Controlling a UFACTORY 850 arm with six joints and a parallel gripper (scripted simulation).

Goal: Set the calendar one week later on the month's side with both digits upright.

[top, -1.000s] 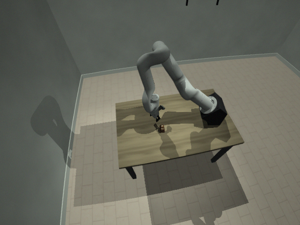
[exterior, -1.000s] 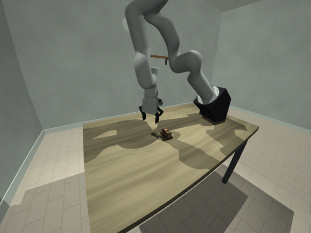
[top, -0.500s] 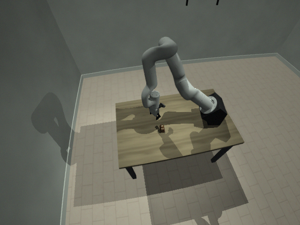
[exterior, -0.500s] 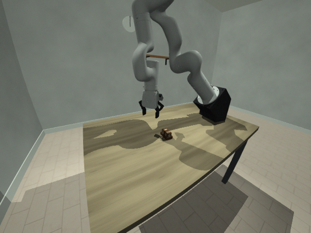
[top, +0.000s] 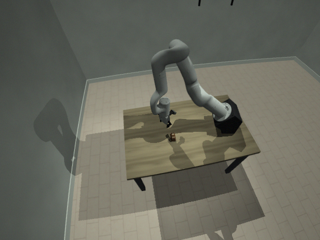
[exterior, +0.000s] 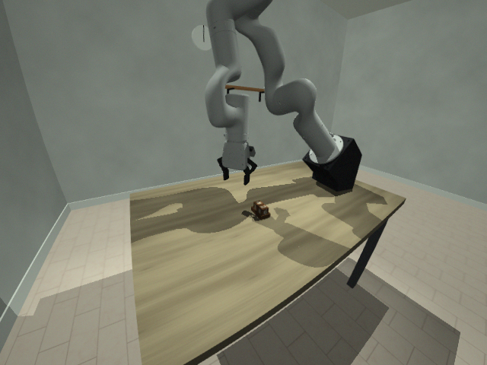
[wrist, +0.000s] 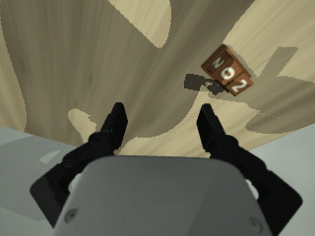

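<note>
Now: the brown digit cube 100 mm below my hand, 70 mm to the left of it and 70 mm behind it. Round my hand: brown tray (120 mm below, 90 mm to the left, 70 mm behind).
</note>
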